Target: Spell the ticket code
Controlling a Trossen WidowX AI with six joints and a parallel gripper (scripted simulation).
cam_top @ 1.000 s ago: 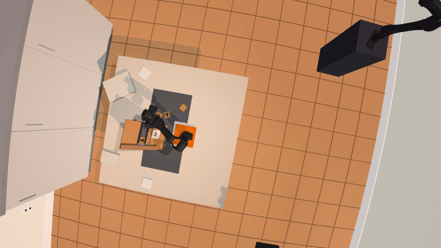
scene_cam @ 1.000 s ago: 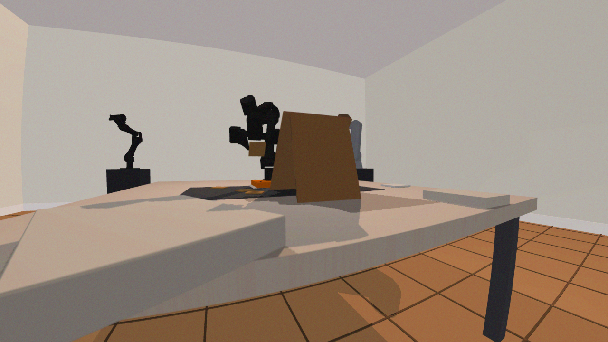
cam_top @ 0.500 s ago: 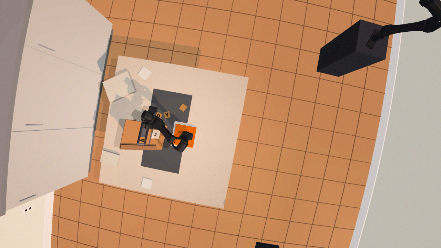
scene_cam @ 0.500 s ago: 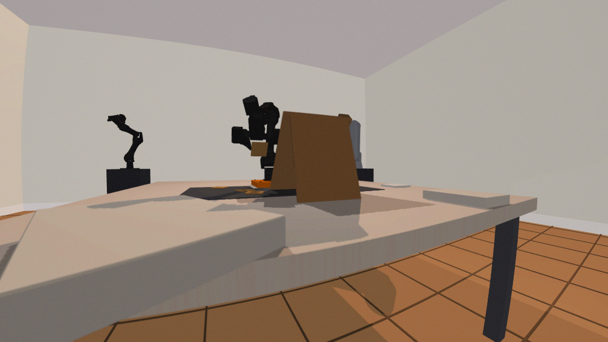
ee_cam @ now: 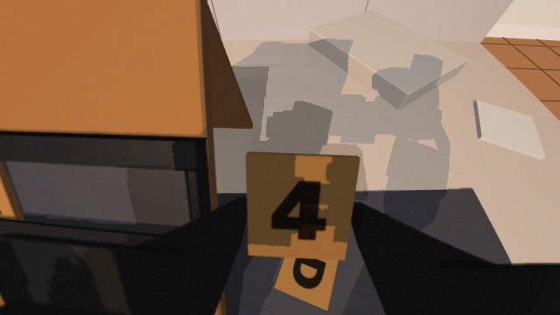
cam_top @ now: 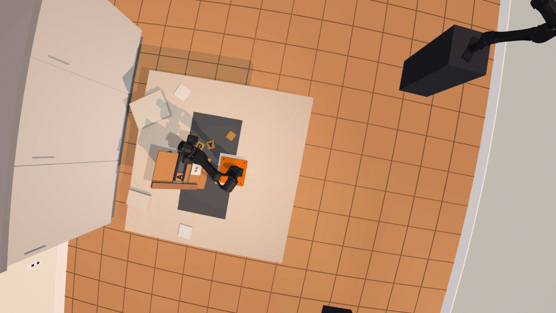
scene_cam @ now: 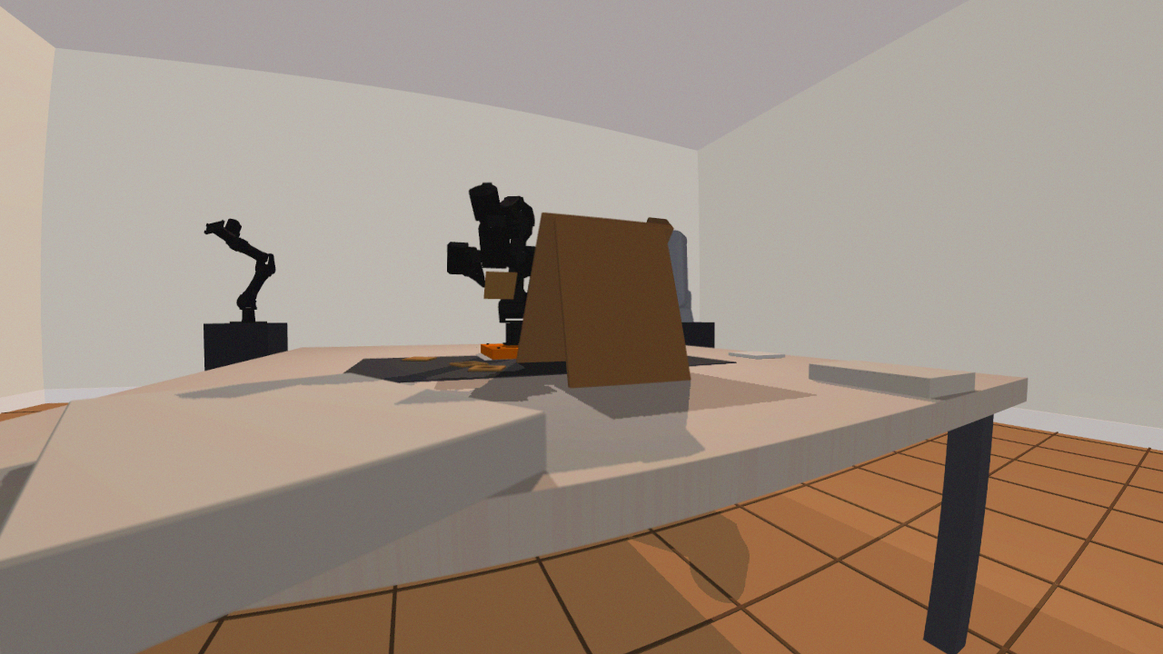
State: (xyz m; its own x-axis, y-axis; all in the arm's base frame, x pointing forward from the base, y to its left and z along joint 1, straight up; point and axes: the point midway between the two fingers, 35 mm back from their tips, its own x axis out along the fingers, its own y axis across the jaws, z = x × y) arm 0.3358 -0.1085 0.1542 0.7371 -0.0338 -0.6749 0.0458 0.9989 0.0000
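Now: the white ticket 60 mm behind my gripper tip, 150 mm to the left of it and 80 mm below it. The rest, counted from my gripper tip: tile marked d 30 mm behind, 20 mm to the right, 150 mm below; tile marked y 110 mm behind, 50 mm to the right, 150 mm below; blank tile 250 mm behind, 140 mm to the right, 150 mm below.
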